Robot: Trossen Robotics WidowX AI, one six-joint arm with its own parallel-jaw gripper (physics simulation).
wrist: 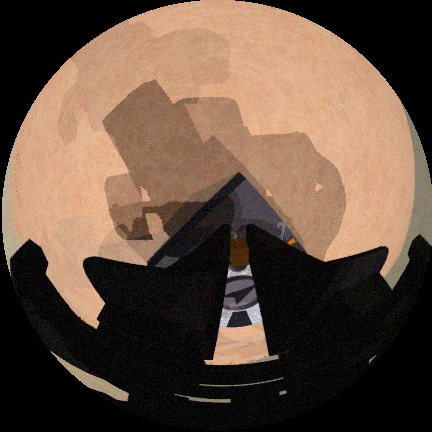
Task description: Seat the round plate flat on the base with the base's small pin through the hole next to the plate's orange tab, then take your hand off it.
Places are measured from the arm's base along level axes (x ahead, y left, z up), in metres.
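Pixels of known places: gripper, fingertip midpoint: (237, 230).
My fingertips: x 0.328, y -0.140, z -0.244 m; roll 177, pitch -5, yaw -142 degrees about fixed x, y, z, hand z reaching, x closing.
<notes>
Behind a point stands the place of what it marks.
The base (250, 200) @[y -0.159, x 0.331, z -0.250 m] is a dark grey slab with a corner pointing up the wrist view; a small orange mark (291, 242) @[y -0.154, x 0.281, z -0.249 m] lies near its right edge. The round plate (256, 318) @[y -0.080, x 0.253, z -0.226 m] is speckled white and shows between the fingers, with a grey disc and dark arrow in its middle and a dark notch at its near edge. The plate's orange tab (239, 251) @[y -0.137, x 0.327, z -0.227 m] stands between the fingertips. My gripper (237, 230) @[y -0.140, x 0.328, z -0.244 m] is shut on this tab. The fingers hide most of the plate. The pin and the hole do not show, and I cannot tell whether the plate lies flat.
The light wooden table top (310, 65) @[y -0.307, x 0.355, z -0.274 m] surrounds the base, with broad arm shadows across it. A small bit of something yellow (88, 323) shows at the lower left, beside the dark gripper body. Grey-green floor shows past the table's right edge.
</notes>
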